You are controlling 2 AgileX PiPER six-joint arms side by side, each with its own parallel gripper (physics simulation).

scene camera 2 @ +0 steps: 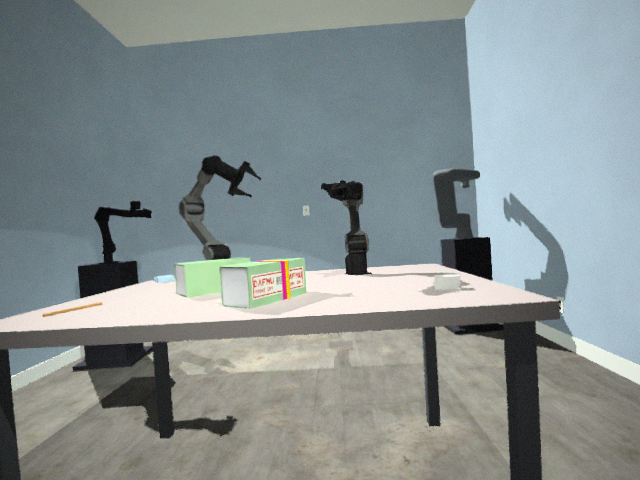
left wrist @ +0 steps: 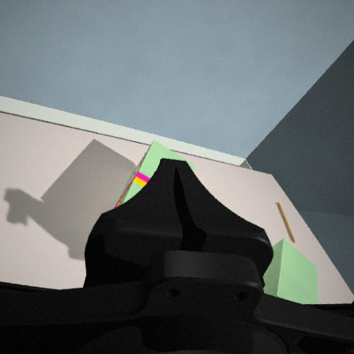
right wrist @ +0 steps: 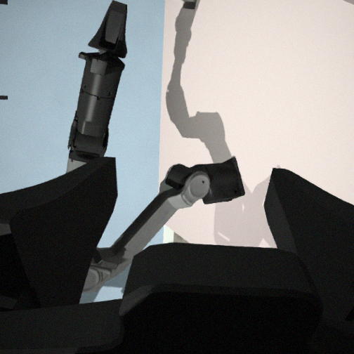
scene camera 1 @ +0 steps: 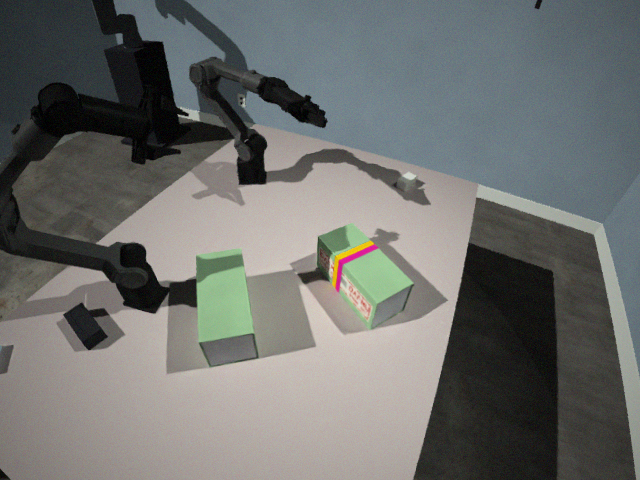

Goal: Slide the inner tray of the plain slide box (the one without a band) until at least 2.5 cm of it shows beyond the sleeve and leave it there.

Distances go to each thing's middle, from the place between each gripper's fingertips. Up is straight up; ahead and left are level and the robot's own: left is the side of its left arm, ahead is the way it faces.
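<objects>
The black block (scene camera 1: 89,332) is far behind my left hand, far to the right of it and far below it. As for my right hand, it is a good way past the black block, well to the left of it and well above it. Going by its middle, the black block is nearer to my right hand than to my left hand.
</objects>
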